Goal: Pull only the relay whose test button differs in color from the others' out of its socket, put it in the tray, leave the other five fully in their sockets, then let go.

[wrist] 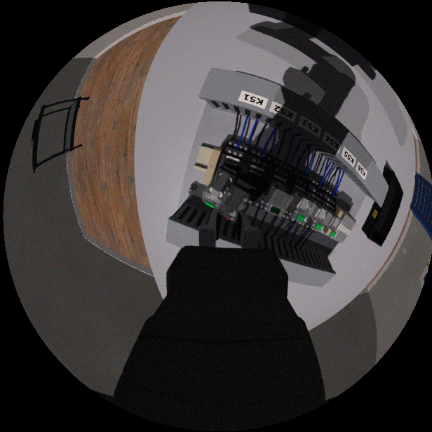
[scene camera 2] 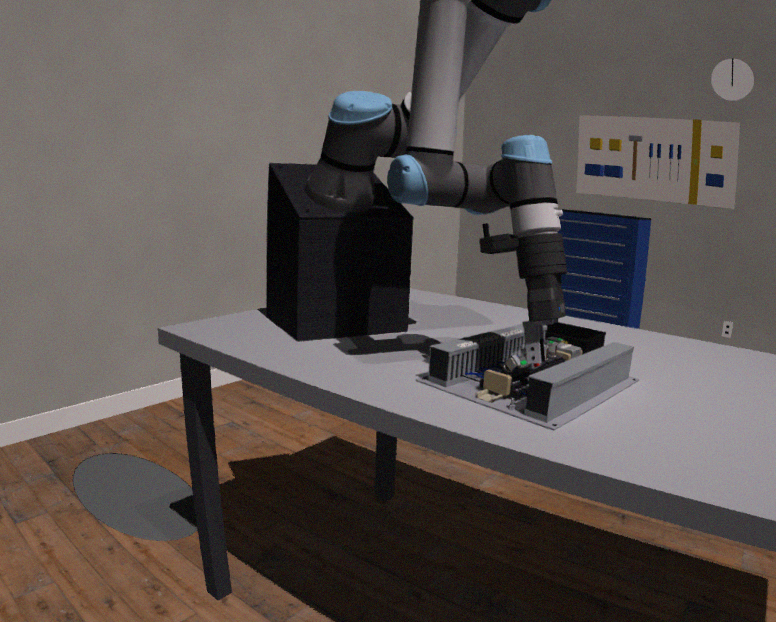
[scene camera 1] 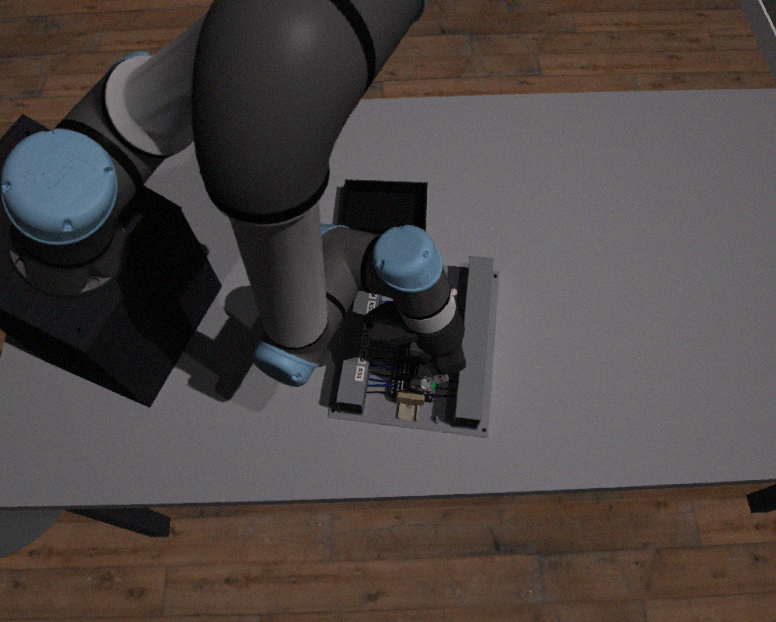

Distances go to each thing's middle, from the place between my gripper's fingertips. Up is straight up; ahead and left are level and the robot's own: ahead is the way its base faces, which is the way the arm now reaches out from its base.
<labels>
The panel [wrist: 216,126] lies 80 mm to the left of my hand, 60 mm below it and 40 mm behind it.
</labels>
